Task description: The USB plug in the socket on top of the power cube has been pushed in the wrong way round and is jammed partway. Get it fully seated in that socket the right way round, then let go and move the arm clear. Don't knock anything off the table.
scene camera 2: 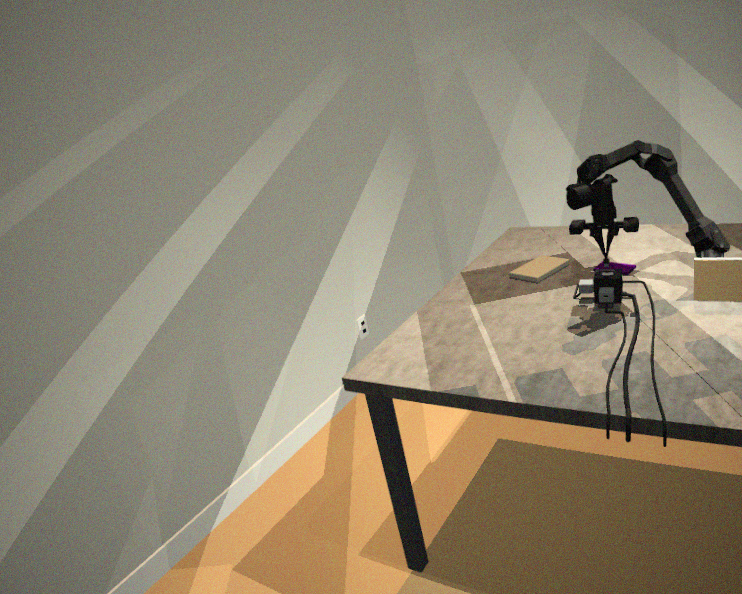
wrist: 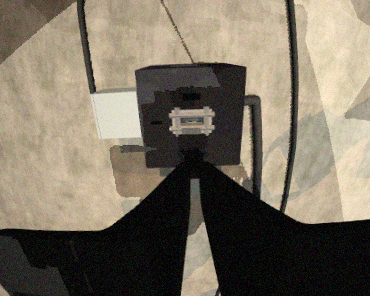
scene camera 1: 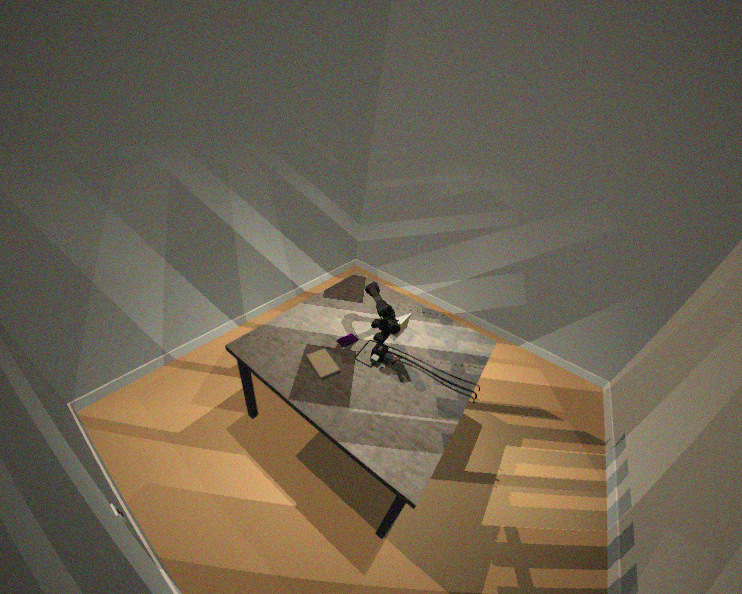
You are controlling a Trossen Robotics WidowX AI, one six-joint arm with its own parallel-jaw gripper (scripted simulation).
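Note:
My gripper (scene camera 2: pixel 605 254) (wrist: pixel 194 170): carrying a USB plug (wrist: pixel 191 144). Black power cube (scene camera 2: pixel 615 280) (wrist: pixel 220 86). USB socket (wrist: pixel 198 118).

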